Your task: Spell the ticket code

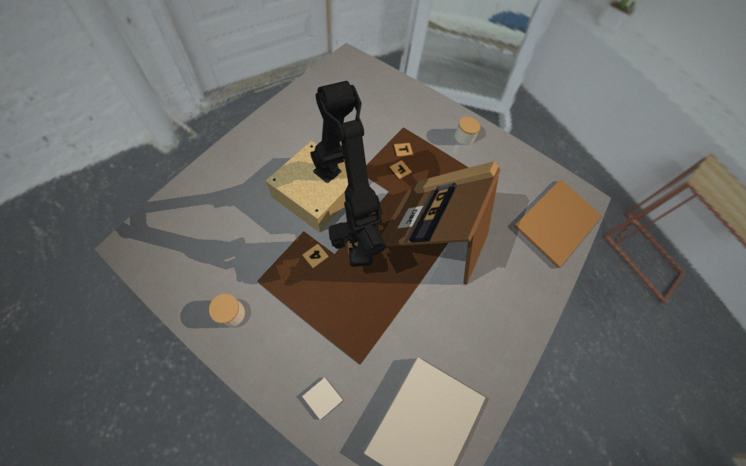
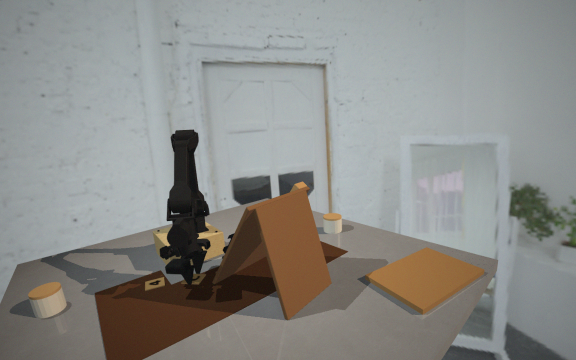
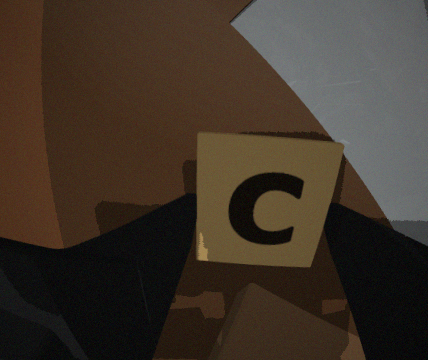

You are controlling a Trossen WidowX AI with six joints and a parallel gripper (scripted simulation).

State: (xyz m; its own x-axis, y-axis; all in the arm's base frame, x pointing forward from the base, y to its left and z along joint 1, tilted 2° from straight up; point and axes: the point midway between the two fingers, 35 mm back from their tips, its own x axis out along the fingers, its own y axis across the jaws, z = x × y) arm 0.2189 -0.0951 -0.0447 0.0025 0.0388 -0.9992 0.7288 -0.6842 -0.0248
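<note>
Now: the brown mat 10 mm behind my gripper tip, 100 mm to the left of it and 10 mm below it. The rest, counted from my gripper tip: tile marked 4: 70 mm behind, 110 mm to the right, 10 mm below; then white ticket: 80 mm ahead, 160 mm to the left, 70 mm above; then C tile: right at my gripper tip.
</note>
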